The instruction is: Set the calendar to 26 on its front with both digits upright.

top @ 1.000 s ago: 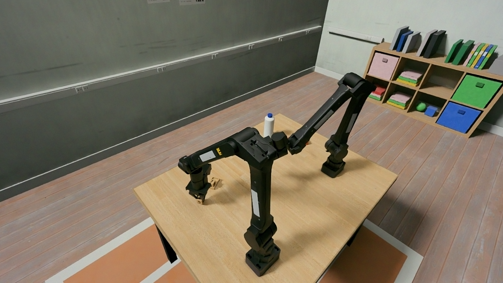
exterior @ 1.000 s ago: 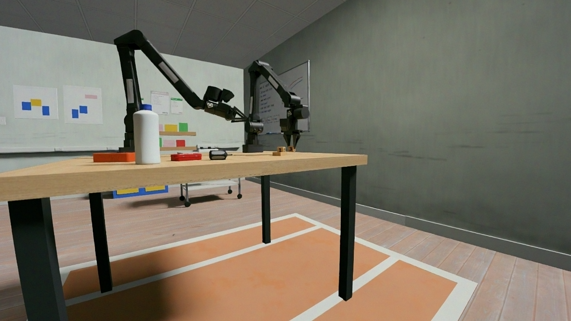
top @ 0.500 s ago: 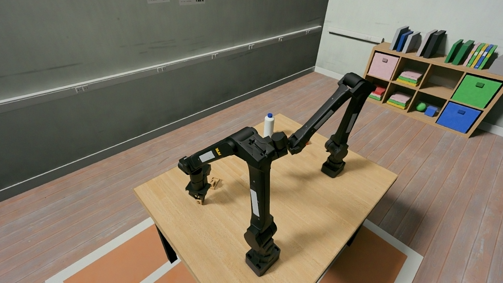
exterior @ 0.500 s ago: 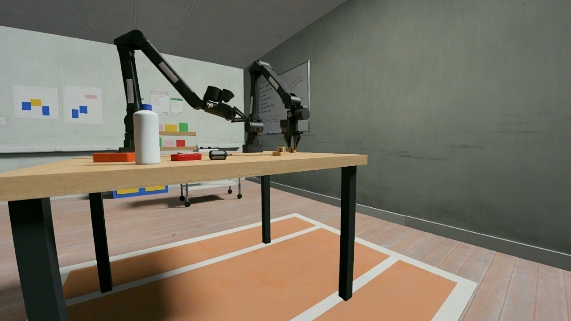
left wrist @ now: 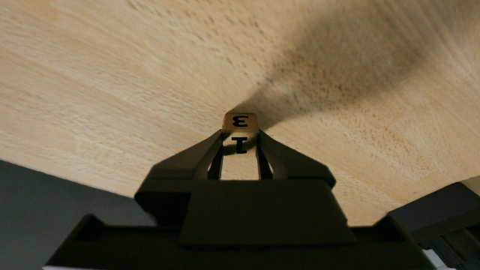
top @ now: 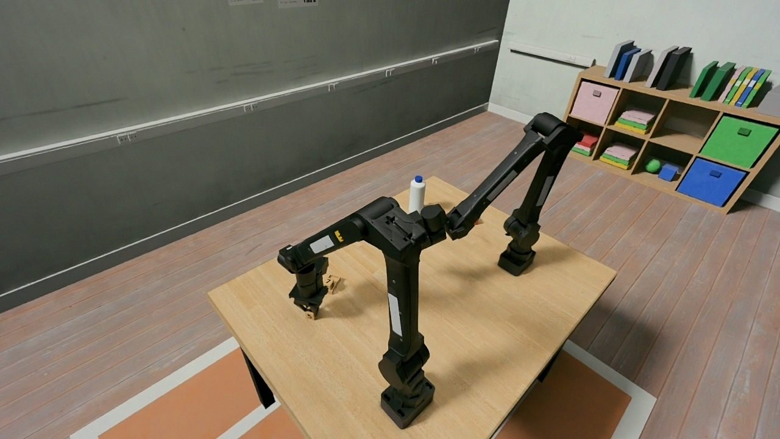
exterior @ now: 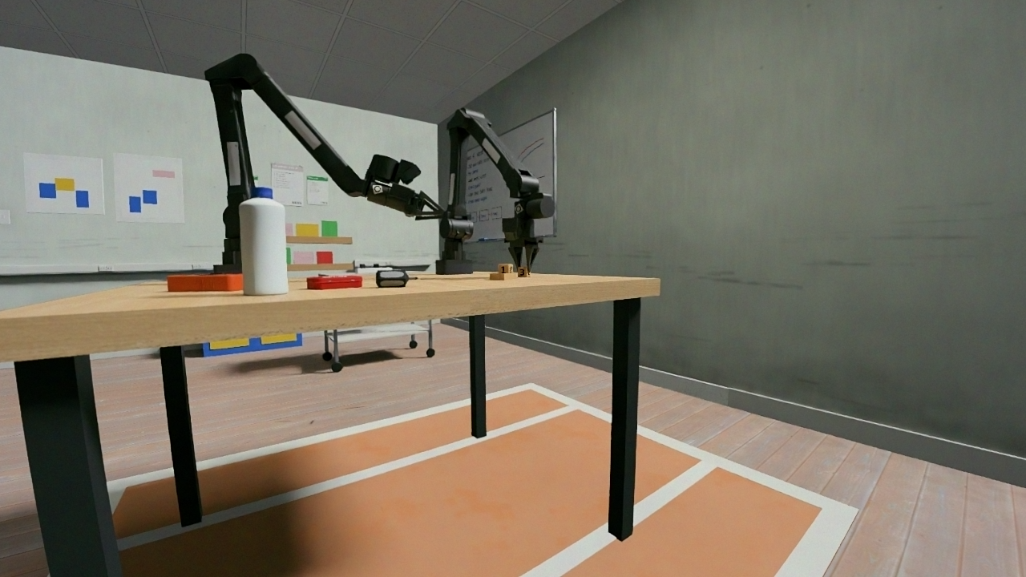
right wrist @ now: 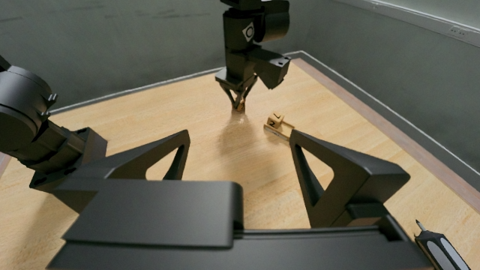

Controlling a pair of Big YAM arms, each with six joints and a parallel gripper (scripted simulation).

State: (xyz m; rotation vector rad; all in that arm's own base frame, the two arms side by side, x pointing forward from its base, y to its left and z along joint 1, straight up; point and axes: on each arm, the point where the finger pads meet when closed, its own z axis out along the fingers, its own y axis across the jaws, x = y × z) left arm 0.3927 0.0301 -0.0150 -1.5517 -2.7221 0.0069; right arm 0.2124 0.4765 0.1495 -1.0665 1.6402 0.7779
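Now: left hand 5 cm short of the wooden tray, 13 cm to the left of it and 1 cm above it. Round my left hand: black device (10 cm ahead, 45 cm to the right, 1 cm below); white bottle (8 cm ahead, 68 cm to the right, 6 cm above).
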